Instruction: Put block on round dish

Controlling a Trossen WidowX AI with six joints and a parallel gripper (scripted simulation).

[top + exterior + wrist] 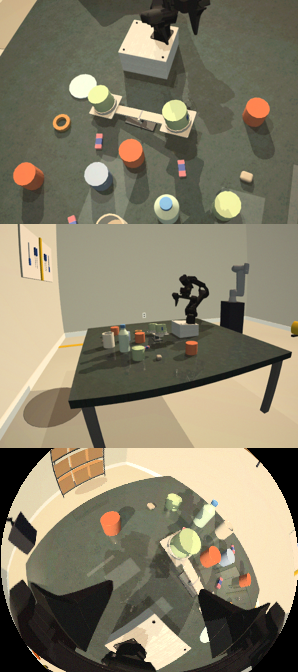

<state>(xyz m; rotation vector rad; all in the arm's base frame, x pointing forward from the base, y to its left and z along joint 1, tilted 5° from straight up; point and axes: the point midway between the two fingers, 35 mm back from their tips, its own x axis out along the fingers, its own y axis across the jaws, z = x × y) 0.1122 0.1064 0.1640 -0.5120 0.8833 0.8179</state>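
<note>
Right now the teal block is 180 mm ahead of my gripper tip, 200 mm to the right of it and 200 mm below it. Round my gripper tip: beige lump 220 mm ahead, 300 mm to the left, 230 mm below; then round white dish 140 mm ahead, 320 mm to the right, 240 mm below; then grey-blue cup 410 mm ahead, 70 mm to the right, 200 mm below.
</note>
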